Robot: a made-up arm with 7 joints.
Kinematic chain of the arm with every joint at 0, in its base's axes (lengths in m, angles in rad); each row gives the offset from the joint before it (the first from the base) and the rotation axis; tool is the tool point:
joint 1: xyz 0 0 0 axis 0 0.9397 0.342
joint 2: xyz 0 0 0 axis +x
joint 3: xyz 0 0 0 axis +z
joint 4: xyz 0.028 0 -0.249 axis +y
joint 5: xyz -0.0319 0 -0.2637 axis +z
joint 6: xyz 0 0 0 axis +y
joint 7: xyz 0 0 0 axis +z
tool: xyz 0 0 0
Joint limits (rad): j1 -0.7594..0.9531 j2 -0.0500..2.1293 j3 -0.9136..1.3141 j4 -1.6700..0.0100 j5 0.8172..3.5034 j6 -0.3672..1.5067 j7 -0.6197..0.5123
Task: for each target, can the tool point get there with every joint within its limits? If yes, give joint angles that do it. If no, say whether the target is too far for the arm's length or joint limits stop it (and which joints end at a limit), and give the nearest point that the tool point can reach.
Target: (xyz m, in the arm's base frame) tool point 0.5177 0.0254 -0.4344
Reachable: no: too far | nearest point 0.3940 0.0198 -0.3329 | short by 0.160 m
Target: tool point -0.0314 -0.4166 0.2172
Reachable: no: joint limits stop it (at a limit: joint 1, joint 2, joint 3, joint 4) | nearest point 0.2294 -0.3006 -0.0894 | short by 0.419 m
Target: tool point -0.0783 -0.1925 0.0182
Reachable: no: joint limits stop it (at a limit: joint 1, joint 2, joint 3, joint 4) | nearest point 0.2294 -0.3006 -0.0894 | short by 0.343 m
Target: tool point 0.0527 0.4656 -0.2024
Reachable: yes | joints 0.1558 1.3450 -0.6605 -0.5333 2.5432 0.8458 -0.1204
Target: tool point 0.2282 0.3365 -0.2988
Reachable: yes | joints -0.2181 0.9914 -0.5791 -0.6575 1.3470 1.3320 0.3941
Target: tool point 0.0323 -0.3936 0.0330
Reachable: no: joint limits stop it (at a limit: joint 1, joint 2, joint 3, joint 4) | nearest point 0.2294 -0.3006 -0.0894 | short by 0.250 m
